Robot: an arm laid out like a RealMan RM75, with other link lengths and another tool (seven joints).
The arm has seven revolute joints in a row. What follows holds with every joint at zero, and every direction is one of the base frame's. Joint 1 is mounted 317.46 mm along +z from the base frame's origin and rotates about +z. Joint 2 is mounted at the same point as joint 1 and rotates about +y. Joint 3 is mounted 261.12 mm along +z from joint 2 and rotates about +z. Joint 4 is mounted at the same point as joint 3 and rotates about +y. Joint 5 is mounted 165.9 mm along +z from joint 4 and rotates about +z. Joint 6 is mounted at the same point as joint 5 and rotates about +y. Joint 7 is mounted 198.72 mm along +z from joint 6 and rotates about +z. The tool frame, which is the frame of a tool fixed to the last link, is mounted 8 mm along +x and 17 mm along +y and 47 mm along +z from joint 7; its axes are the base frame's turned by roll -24, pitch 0 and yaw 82.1 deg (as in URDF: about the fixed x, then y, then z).
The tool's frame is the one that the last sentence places.
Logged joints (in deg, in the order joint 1, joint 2, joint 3, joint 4, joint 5, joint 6, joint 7), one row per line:
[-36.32, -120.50, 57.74, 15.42, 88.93, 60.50, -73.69]
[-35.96, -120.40, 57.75, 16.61, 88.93, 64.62, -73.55]
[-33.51, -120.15, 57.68, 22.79, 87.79, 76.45, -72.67]
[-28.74, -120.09, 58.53, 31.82, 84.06, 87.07, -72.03]
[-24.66, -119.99, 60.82, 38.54, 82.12, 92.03, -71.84]
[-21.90, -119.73, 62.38, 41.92, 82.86, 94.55, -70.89]
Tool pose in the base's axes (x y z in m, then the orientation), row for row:
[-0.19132, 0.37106, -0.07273, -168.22, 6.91, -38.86]
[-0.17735, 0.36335, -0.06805, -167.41, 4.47, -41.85]
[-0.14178, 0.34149, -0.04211, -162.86, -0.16, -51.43]
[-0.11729, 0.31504, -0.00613, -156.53, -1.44, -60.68]
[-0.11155, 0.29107, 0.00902, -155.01, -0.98, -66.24]
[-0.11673, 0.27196, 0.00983, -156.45, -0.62, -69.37]
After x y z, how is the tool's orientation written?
As angles about the fixed x, y, z axes (roll, pitch, yaw), in degrees.
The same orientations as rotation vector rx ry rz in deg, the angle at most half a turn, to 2 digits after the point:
[-156.74, 56.39, 3.77]
[-155.41, 60.19, -0.49]
[-148.02, 71.25, -10.95]
[-137.81, 80.18, -18.46]
[-132.79, 86.27, -20.31]
[-131.52, 90.80, -19.67]

